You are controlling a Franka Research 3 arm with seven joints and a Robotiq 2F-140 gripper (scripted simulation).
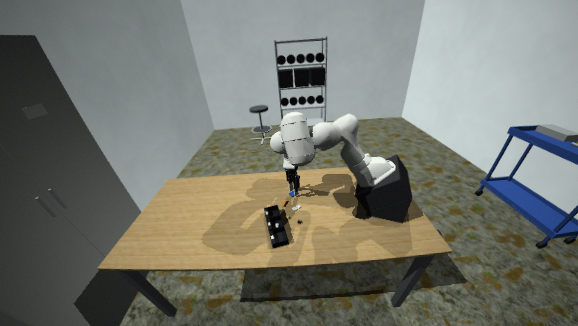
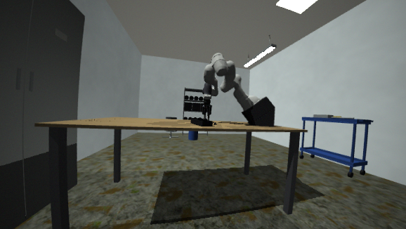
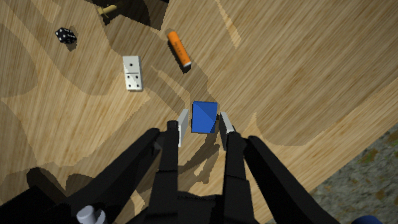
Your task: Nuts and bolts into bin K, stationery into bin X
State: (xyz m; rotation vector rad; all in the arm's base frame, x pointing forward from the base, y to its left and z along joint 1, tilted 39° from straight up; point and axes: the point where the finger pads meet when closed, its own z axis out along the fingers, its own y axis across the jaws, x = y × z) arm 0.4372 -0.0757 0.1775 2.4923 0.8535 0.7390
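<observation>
Right now the flat blue block is 40 mm below my hand. Round my hand: brass bolt: 200 mm to the left, 40 mm below, 40 mm ahead; orange cylinder: 90 mm to the left, 60 mm ahead, 40 mm below; white domino: 130 mm to the left, 40 mm below, 10 mm behind.
</observation>
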